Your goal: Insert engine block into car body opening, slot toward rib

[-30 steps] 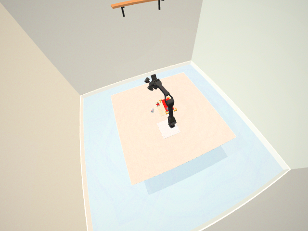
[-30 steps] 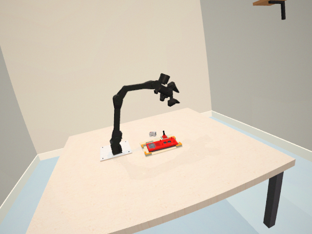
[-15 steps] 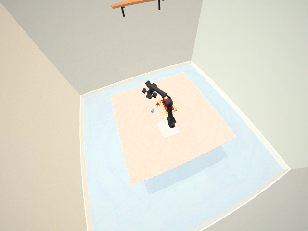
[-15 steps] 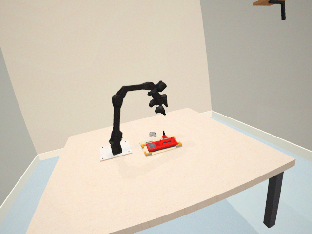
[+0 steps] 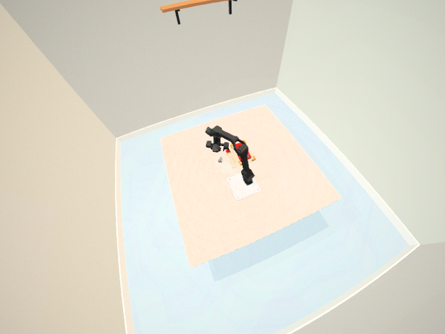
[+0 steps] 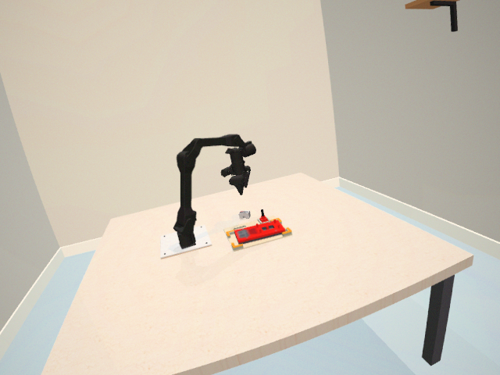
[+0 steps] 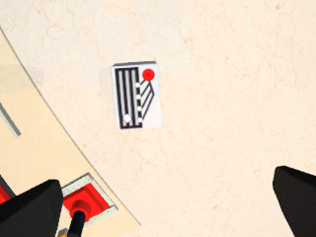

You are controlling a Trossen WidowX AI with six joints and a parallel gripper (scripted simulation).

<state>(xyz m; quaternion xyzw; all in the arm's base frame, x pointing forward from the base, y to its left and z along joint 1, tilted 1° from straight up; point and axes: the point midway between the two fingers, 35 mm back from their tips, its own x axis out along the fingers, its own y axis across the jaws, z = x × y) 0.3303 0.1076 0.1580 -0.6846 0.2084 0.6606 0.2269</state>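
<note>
My gripper tip is now 120 mm above the engine block, 20 mm past it and 10 mm to the left of it. The rest, counted from my gripper tip: plate: 200 mm to the right, 120 mm below, 40 mm behind.
</note>
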